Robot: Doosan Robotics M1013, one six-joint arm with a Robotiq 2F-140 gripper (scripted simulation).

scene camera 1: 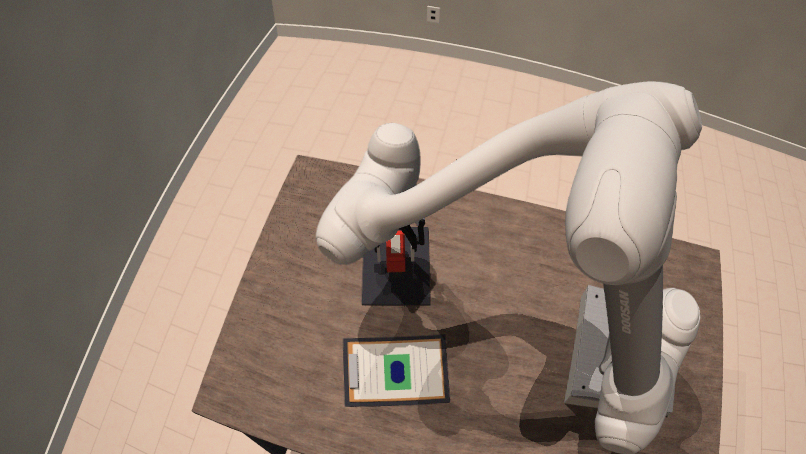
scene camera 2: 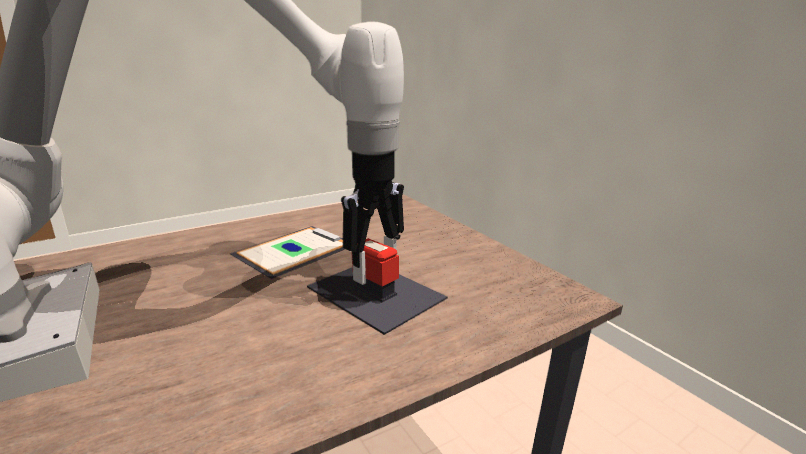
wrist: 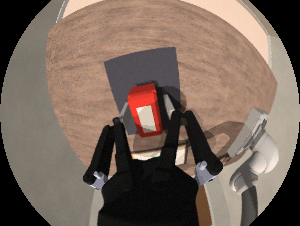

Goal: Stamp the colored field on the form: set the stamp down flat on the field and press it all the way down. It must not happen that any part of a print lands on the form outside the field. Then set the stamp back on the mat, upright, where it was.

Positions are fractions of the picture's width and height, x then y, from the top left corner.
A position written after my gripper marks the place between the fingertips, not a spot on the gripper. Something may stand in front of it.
Observation:
I see my gripper (scene camera 2: 0.47, 0.60), a red stamp (wrist: 0.47, 0.44), a mat (wrist: 0.53, 0.29) and a clipboard (scene camera 1: 0.46, 0.84).
My gripper is seen too in the wrist view (wrist: 0.49, 0.46).

